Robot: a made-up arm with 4 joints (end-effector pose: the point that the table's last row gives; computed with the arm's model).
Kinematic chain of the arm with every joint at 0, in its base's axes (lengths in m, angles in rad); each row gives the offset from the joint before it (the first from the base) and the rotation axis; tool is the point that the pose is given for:
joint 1: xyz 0 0 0.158 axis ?
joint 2: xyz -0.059 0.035 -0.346 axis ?
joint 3: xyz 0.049 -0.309 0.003 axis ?
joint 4: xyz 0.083 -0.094 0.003 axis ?
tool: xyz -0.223 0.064 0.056
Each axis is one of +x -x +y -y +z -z.
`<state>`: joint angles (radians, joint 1 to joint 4).
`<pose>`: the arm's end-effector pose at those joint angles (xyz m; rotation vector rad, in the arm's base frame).
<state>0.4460 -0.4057 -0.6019 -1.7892</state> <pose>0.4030 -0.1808 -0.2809 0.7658 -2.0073 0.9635</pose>
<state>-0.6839 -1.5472 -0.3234 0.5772</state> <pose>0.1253 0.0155 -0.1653 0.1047 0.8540 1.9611</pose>
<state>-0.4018 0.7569 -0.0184 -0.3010</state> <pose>-0.4731 -0.1468 -0.0241 -0.2543 0.0962 -0.6937</pose>
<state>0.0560 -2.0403 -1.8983 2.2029</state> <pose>0.0021 0.0535 -0.0354 2.3482 0.9610 -1.1094</pose>
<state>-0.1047 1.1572 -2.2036 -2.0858</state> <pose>-0.2816 -0.0243 -0.3772 1.0862 -1.7714 0.5594</pose>
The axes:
joint 1: -y
joint 2: -z
joint 3: -z
joint 4: +y

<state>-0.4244 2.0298 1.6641 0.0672</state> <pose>-0.3172 0.0823 0.0060 0.4619 0.1793 2.5588</pose>
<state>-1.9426 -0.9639 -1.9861 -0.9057</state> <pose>-0.5663 -0.0903 0.0296 2.9400 0.1415 0.4343</pose>
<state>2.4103 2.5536 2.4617 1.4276</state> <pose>0.2312 0.3577 0.1001 -1.2353 -0.8434 -0.4483</pose>
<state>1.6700 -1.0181 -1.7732 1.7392</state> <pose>0.1215 0.0029 0.2456 -2.7665 0.0171 -0.3724</pose>
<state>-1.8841 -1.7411 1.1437 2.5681</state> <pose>-0.4080 0.2800 -0.2383 0.2305 -1.7694 -0.6474</pose>
